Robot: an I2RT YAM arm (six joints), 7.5 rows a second.
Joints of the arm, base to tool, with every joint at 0 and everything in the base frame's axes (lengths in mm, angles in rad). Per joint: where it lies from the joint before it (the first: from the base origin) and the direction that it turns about. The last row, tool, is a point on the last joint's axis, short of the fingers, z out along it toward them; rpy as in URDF.
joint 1: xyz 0 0 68 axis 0 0 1
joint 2: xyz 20 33.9 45.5 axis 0 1 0
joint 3: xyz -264 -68.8 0 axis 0 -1 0
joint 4: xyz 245 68.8 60 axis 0 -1 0
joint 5: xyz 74 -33.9 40.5 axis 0 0 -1
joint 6: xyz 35.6 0 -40.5 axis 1 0 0
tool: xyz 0 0 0 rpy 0 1.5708 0
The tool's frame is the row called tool.
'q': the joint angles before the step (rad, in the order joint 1, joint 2, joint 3, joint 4, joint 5, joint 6). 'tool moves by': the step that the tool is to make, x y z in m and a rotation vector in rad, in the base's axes. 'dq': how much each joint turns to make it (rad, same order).
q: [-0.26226, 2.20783, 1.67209, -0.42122, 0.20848, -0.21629]
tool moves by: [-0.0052, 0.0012, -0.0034, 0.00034, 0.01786, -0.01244]
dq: [0.00039, -0.01093, -0.02751, -0.00252, 0.01083, 0.00831]
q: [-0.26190, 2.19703, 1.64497, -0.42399, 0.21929, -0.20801]
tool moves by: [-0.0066, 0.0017, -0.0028, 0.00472, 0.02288, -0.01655]
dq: [0.00064, -0.01485, -0.02974, -0.01154, 0.01058, 0.01397]
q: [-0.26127, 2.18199, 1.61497, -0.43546, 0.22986, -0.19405]
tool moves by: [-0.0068, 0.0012, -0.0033, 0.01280, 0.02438, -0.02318]
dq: [-0.00080, -0.01243, -0.02661, -0.01796, 0.00658, 0.02285]
